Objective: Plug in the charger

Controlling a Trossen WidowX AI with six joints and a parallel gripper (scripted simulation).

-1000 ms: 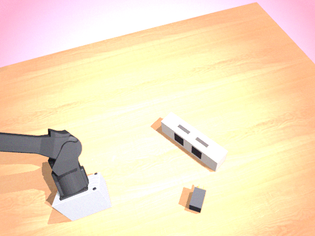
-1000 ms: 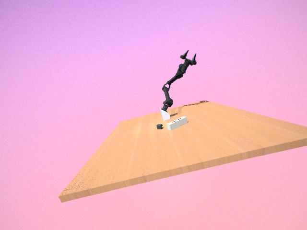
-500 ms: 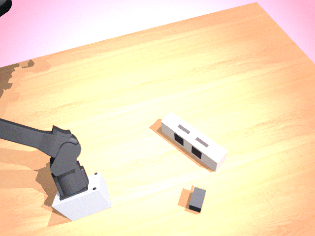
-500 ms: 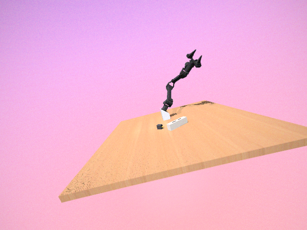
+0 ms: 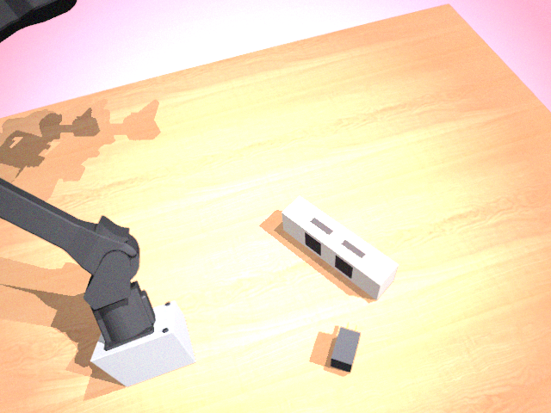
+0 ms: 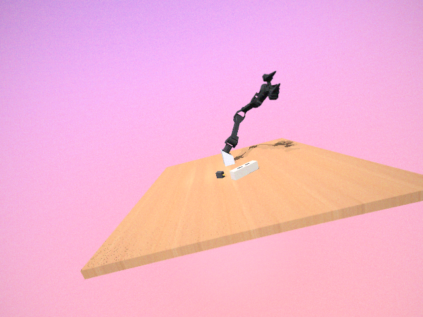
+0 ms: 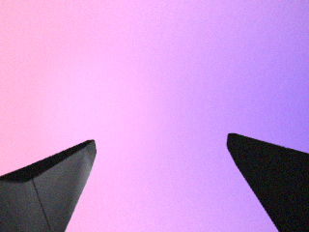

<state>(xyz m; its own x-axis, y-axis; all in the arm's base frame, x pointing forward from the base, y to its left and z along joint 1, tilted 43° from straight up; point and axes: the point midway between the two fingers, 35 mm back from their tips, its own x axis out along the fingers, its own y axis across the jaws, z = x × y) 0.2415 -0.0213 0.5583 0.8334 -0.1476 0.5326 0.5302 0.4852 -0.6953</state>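
The grey charger lies 2 cm behind my gripper tip, 48 cm to the right of it and 51 cm below it.
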